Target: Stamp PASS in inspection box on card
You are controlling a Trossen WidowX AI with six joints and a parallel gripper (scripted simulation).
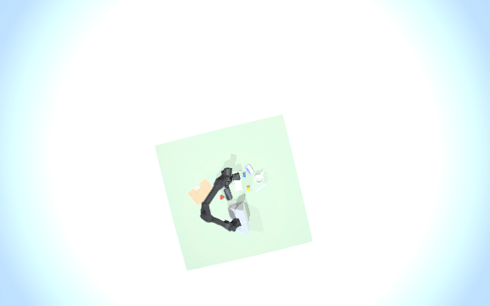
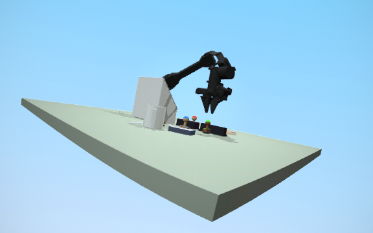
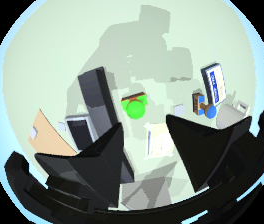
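Now: the long black block 80 mm below my gripper tip, 60 mm to the left of it and 10 mm ahead of it. Also, from my gripper tip: flat navy tray (180 mm to the right, 80 mm below, 10 mm behind); then yellow-knobbed stamp (180 mm behind, 110 mm to the right, 70 mm below); then blue-knobbed stamp (120 mm to the right, 70 mm below, 40 mm behind).
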